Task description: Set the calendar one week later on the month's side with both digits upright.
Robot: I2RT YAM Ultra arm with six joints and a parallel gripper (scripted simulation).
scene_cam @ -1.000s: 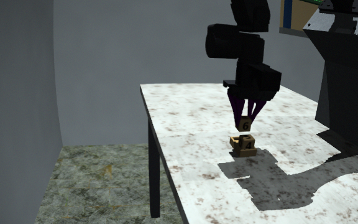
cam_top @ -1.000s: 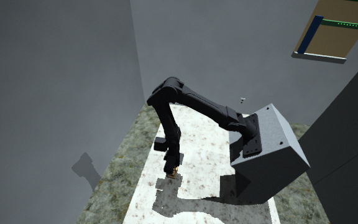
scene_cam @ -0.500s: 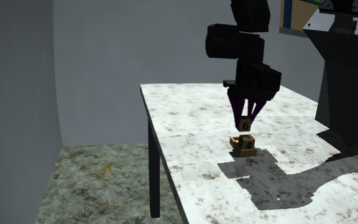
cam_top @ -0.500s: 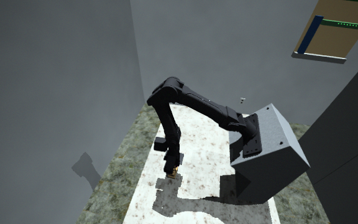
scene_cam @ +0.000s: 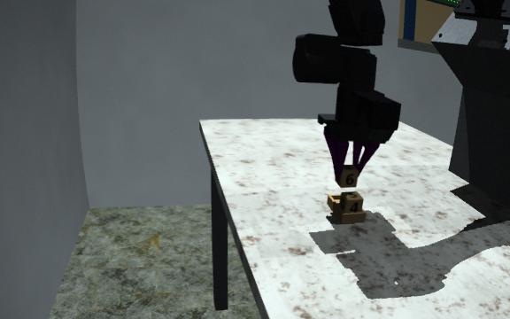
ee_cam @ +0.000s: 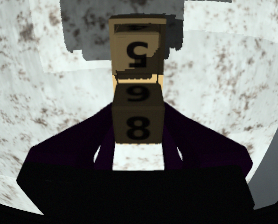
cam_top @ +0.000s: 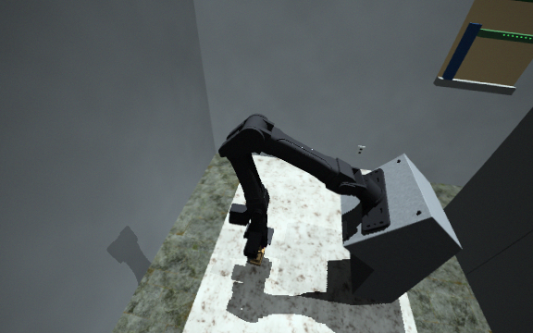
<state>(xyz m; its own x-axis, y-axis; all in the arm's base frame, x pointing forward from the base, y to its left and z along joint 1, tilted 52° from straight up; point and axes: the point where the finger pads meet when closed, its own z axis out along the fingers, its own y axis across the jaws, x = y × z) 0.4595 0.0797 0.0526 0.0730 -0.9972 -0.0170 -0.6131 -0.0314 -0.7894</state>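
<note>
Right now the wooden digit cube is right at my hand.
</note>
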